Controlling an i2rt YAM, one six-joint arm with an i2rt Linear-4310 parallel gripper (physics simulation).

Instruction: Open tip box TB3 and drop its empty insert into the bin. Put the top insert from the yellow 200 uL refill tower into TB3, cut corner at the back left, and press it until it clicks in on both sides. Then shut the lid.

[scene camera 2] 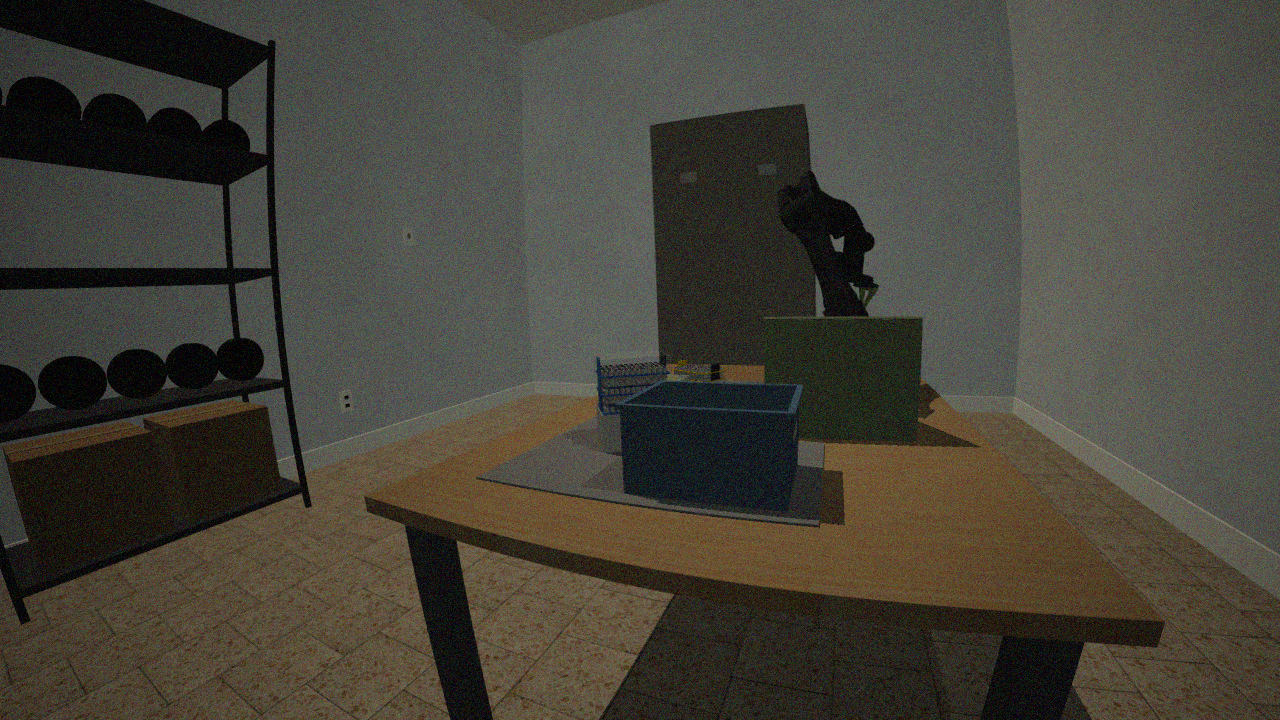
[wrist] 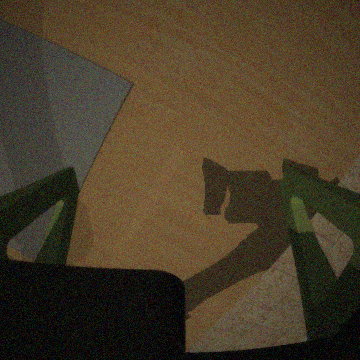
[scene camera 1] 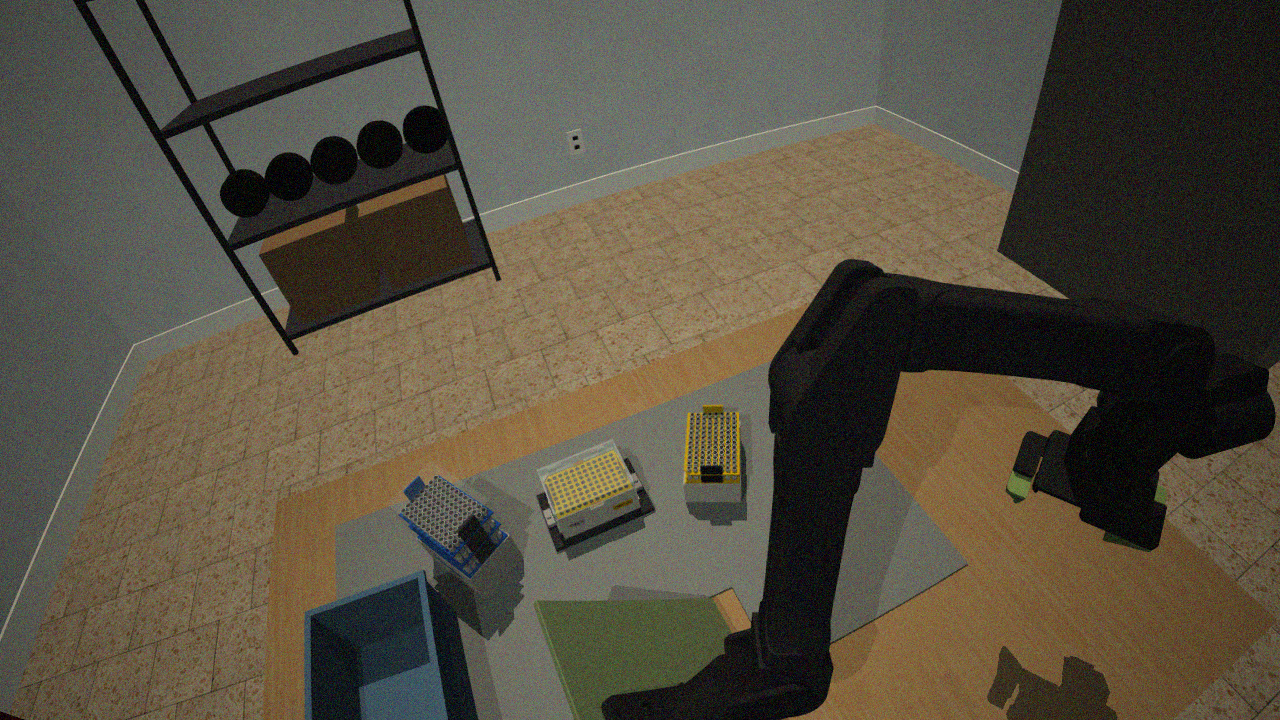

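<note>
A pale tip box (scene camera 1: 597,512) with a yellow gridded top sits in a dark holder at the middle of the grey mat (scene camera 1: 366,546) (scene camera 2: 554,465) (wrist: 85,110). Its label is too small to read, and how its clear lid stands is hard to tell. The yellow refill tower (scene camera 1: 713,443), with a black clip at its front, stands to its right. The blue bin (scene camera 1: 449,667) (scene camera 2: 707,456) stands at the mat's near left in scene camera 1. My gripper (scene camera 1: 1076,514) (scene camera 2: 866,295) (wrist: 179,177) is open and empty, high above the table's right part, far from the boxes.
A blue tower (scene camera 1: 454,526) (scene camera 2: 631,385) stands between bin and tip box. A tall green block (scene camera 1: 644,653) (scene camera 2: 841,376) stands beside my arm's base. The wooden table (scene camera 1: 1190,617) (scene camera 2: 895,555) (wrist: 200,100) shows my arm's shadow. A black shelf rack (scene camera 1: 199,198) (scene camera 2: 275,268) stands beyond.
</note>
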